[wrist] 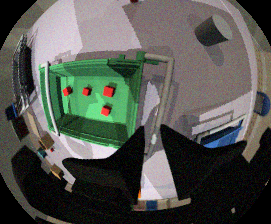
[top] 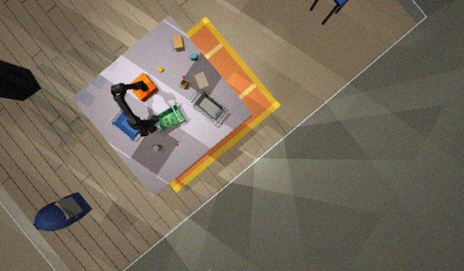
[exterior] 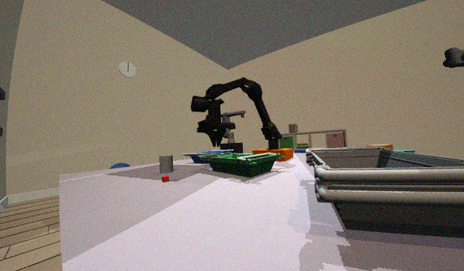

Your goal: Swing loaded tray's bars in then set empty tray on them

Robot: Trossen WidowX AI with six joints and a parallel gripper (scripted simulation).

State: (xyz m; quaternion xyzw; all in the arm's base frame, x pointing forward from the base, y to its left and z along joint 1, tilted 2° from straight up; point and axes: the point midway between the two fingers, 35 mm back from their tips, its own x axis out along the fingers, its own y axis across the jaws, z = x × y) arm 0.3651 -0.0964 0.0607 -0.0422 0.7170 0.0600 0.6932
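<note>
The blue tray is 160 mm behind my gripper tip, 240 mm to the right of it and 50 mm below it. The rest, counted from my gripper tip: cardboard box (560 mm behind, 600 mm to the left, 70 mm below); then teal block (370 mm behind, 660 mm to the left, 70 mm below).
</note>
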